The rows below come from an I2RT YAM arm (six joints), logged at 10 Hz.
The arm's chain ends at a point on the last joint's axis. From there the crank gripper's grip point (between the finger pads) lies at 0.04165 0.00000 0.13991 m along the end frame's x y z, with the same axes.
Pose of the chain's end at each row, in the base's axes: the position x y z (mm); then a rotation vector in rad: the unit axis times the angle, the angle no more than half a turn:
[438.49 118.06 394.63 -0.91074 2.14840 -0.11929]
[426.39 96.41 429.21 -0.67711 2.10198 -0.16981]
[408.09 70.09 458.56 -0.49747 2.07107 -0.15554]
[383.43 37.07 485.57 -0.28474 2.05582 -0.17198]
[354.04 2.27 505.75 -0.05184 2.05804 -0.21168]
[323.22 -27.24 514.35 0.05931 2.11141 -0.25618]
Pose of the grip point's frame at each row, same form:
[517.79 119.45 272.08 -0.91074 2.14840 -0.11929]
[519.04 92.43 316.47 -0.67711 2.10198 -0.16981]
[507.51 65.44 351.77 -0.49747 2.07107 -0.15554]
[486.97 25.38 383.33 -0.28474 2.05582 -0.17198]
[456.87 -20.97 404.78 -0.05184 2.05804 -0.21168]
[418.39 -58.60 408.20 0.05931 2.11141 -0.25618]

